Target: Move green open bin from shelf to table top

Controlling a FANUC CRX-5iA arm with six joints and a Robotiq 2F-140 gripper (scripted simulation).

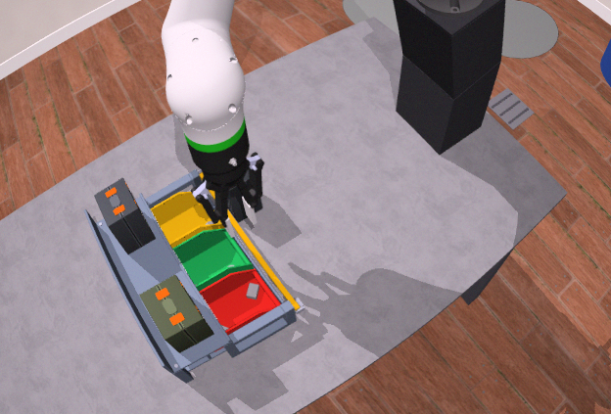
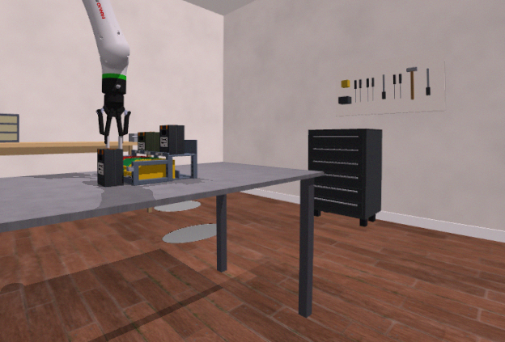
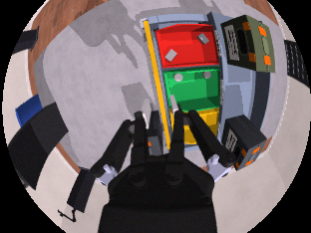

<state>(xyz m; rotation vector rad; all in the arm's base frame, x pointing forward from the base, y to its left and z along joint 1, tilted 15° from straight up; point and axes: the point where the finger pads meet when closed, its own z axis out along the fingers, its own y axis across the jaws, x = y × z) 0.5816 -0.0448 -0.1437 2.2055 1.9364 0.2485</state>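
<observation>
The yellow bar lies 80 mm below my hand. From my hand the other things lie so: dark box (60 mm behind, 110 mm to the right, 80 mm below); green open bin (100 mm ahead, 10 mm to the right, 100 mm below); yellow bin (90 mm ahead, 120 mm to the right, 100 mm below).
</observation>
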